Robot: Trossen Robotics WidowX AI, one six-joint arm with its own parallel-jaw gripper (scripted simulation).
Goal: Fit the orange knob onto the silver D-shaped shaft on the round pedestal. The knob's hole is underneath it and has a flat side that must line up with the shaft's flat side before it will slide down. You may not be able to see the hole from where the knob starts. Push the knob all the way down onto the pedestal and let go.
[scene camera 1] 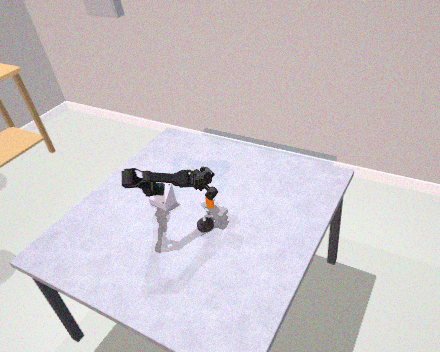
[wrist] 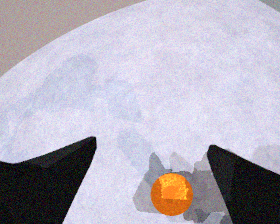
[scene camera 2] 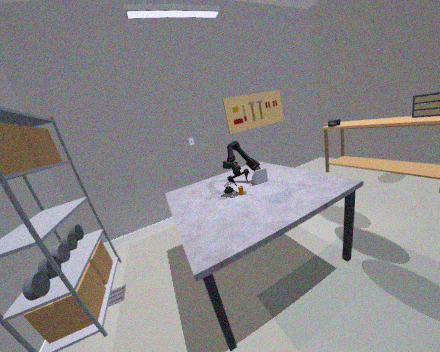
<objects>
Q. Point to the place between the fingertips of my gripper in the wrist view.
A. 153,147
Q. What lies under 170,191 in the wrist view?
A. An orange knob.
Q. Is my gripper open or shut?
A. Open.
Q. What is my gripper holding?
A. Nothing.
</objects>
